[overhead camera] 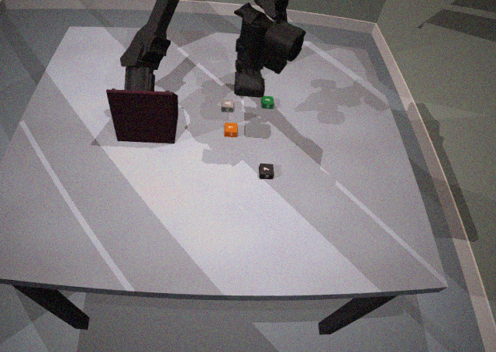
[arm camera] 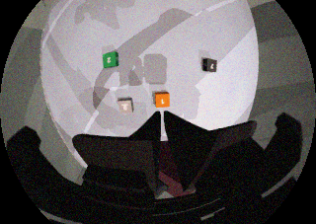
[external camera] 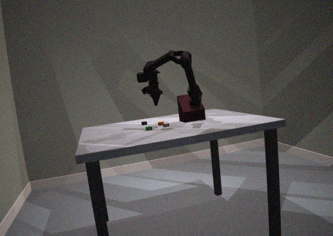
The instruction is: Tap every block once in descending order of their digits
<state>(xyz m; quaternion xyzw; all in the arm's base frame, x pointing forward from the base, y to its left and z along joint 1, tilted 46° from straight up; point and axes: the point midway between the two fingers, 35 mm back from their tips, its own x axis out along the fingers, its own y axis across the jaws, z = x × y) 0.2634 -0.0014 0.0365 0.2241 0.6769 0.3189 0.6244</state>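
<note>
My gripper tip is now 120 mm above the orange block, 20 mm to the left of it and 20 mm past it. From my gripper tip the other things lie so: grey block (120 mm below, 70 mm to the left, 40 mm behind); black block (130 mm to the right, 120 mm below, 80 mm ahead); green block (120 mm below, 110 mm to the left, 70 mm ahead).
</note>
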